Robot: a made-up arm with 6 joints. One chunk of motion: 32 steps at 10 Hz.
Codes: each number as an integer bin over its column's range. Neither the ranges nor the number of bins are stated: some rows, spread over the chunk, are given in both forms.
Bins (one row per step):
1: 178 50 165 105 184 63
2: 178 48 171 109 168 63
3: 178 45 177 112 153 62
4: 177 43 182 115 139 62
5: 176 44 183 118 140 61
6: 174 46 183 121 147 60
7: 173 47 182 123 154 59
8: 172 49 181 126 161 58
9: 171 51 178 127 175 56
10: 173 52 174 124 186 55
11: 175 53 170 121 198 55
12: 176 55 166 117 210 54
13: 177 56 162 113 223 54
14: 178 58 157 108 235 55
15: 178 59 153 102 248 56
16: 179 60 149 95 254 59
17: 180 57 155 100 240 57
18: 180 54 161 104 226 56
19: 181 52 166 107 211 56
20: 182 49 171 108 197 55
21: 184 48 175 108 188 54
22: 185 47 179 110 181 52
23: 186 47 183 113 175 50
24: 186 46 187 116 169 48
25: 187 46 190 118 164 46
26: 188 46 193 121 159 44
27: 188 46 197 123 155 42
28: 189 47 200 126 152 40
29: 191 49 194 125 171 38
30: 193 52 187 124 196 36
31: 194 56 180 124 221 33
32: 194 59 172 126 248 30
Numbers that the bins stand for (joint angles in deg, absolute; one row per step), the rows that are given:
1: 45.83 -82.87 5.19 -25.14 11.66 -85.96
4: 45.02 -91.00 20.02 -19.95 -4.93 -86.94
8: 40.97 -84.03 19.14 -14.24 3.18 -90.83
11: 43.40 -79.38 9.55 -16.84 16.81 -93.75
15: 45.83 -72.41 -5.27 -26.70 35.24 -92.77
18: 47.45 -78.22 1.71 -25.66 27.13 -92.77
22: 51.51 -86.35 17.40 -22.55 10.55 -96.67
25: 53.13 -87.51 26.99 -18.40 4.29 -102.50
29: 56.38 -84.03 30.48 -14.76 6.87 -110.29
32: 58.81 -72.41 11.30 -14.24 35.24 -118.07
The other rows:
2: 45.83 -85.19 10.43 -23.07 5.76 -85.96
3: 45.83 -88.67 15.66 -21.51 0.23 -86.94
5: 44.21 -89.84 20.89 -18.40 -4.56 -87.91
6: 42.59 -87.51 20.89 -16.84 -1.98 -88.88
7: 41.78 -86.35 20.02 -15.80 0.60 -89.85
9: 40.15 -81.70 16.53 -13.72 8.34 -92.77
10: 41.78 -80.54 13.04 -15.28 12.39 -93.75
12: 44.21 -77.06 6.07 -18.92 21.24 -94.72
13: 45.02 -75.90 2.58 -20.99 26.03 -94.72
14: 45.83 -73.57 -1.78 -23.59 30.45 -93.75
16: 46.64 -71.25 -8.76 -30.34 37.45 -89.85
17: 47.45 -74.73 -3.52 -27.74 32.29 -91.80
19: 48.27 -80.54 6.07 -24.11 21.61 -92.77
20: 49.08 -84.03 10.43 -23.59 16.45 -93.75
21: 50.70 -85.19 13.91 -23.59 13.13 -94.72
23: 52.32 -86.35 20.89 -20.99 8.34 -98.61
24: 52.32 -87.51 24.37 -19.43 6.13 -100.56
26: 53.94 -87.51 29.61 -16.84 2.44 -104.45
27: 53.94 -87.51 33.09 -15.80 0.97 -106.39
28: 54.75 -86.35 35.71 -14.24 -0.14 -108.34
30: 58.00 -80.54 24.37 -15.28 16.08 -112.23
31: 58.81 -75.90 18.27 -15.28 25.29 -115.15

